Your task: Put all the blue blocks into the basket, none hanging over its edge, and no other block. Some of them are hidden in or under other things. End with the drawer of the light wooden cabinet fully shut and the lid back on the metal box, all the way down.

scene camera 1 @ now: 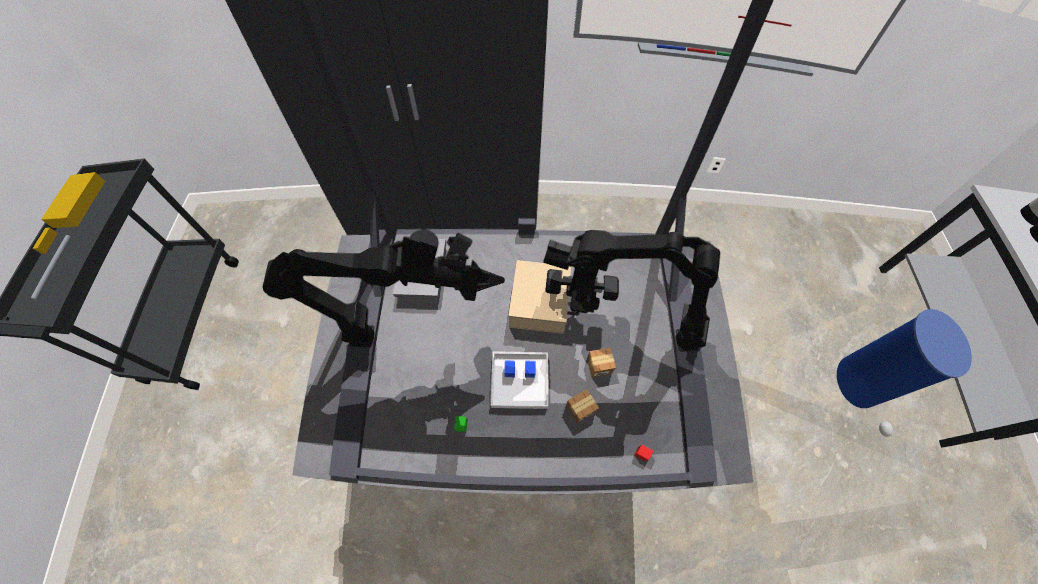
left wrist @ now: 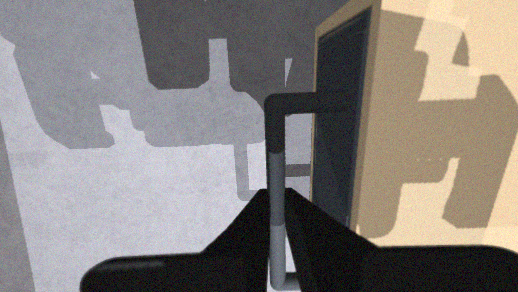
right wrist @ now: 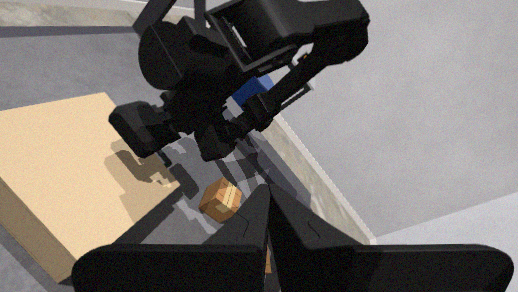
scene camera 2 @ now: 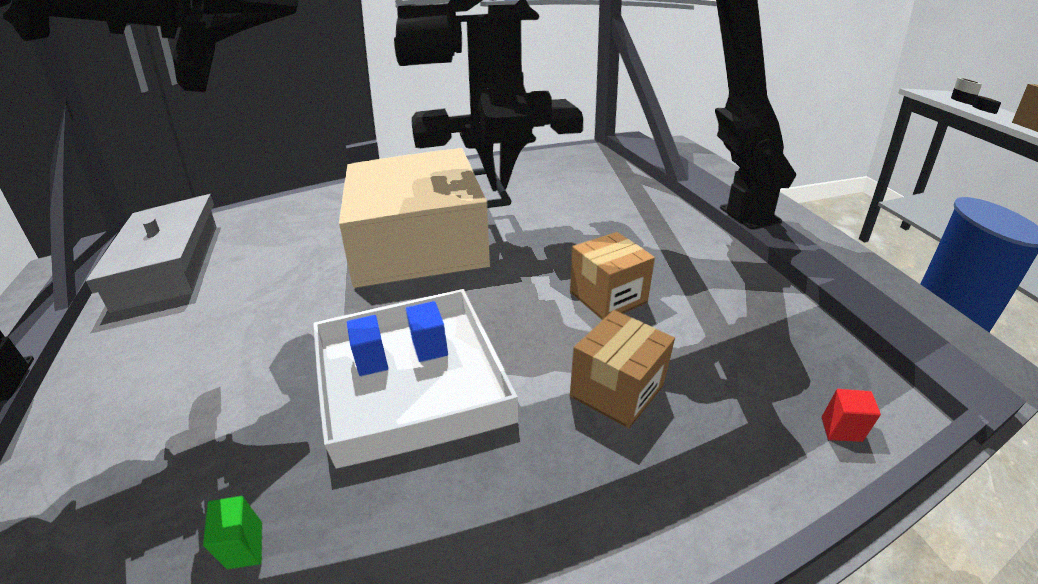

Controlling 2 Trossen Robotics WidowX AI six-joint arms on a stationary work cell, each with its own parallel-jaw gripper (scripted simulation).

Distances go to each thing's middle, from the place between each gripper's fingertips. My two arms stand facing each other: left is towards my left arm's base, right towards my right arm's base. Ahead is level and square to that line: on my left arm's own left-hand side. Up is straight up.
Now: the light wooden cabinet (scene camera 2: 405, 217) 27 cm below my right hand (scene camera 1: 504, 280), 13 cm to the left of it and 9 cm behind it. Round my right hand: drawer (left wrist: 341, 53) (27 cm below, 14 cm to the left, 9 cm behind); then white basket (scene camera 2: 471, 374) (29 cm below, 14 cm ahead, 7 cm to the left).
The drawer is 1 cm behind my left hand, 8 cm to the right of it and 5 cm below it. The rest, counted from my left hand: light wooden cabinet (1 cm behind, 10 cm to the right, 5 cm below); then white basket (22 cm ahead, 16 cm to the right, 8 cm below).
